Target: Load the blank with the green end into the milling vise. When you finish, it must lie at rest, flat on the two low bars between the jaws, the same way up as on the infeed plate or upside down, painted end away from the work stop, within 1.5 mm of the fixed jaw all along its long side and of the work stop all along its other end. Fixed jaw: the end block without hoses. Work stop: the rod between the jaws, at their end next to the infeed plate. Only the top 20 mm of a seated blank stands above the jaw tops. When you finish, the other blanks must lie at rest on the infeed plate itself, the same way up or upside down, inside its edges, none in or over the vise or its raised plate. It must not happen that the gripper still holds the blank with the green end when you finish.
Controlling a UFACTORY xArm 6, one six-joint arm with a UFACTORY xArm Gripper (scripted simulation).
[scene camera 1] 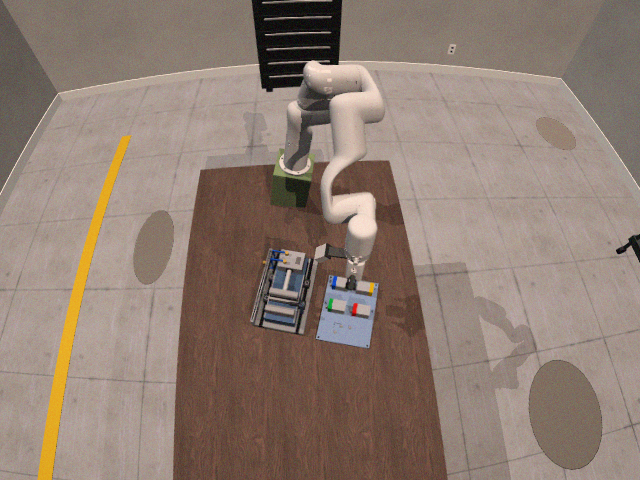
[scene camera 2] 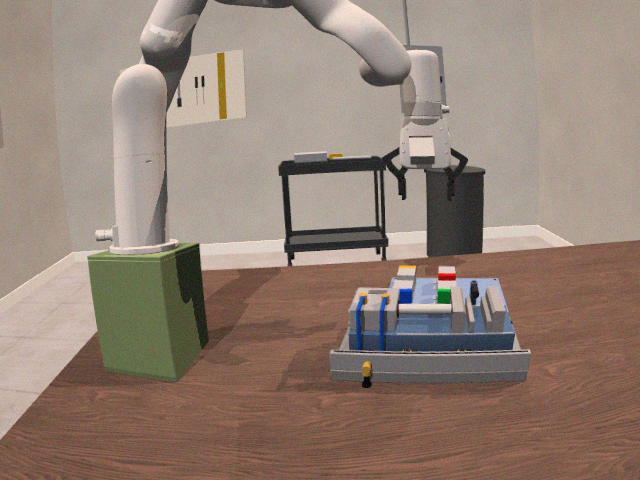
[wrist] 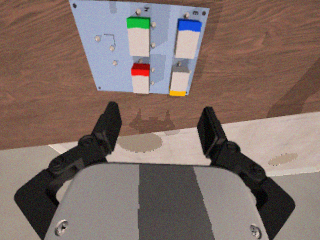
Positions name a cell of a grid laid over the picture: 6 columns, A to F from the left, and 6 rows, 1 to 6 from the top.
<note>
I see my gripper (wrist: D3), a green-ended blank (wrist: C1), a blue-ended blank (wrist: D1) and a hose block (scene camera 2: D5).
</note>
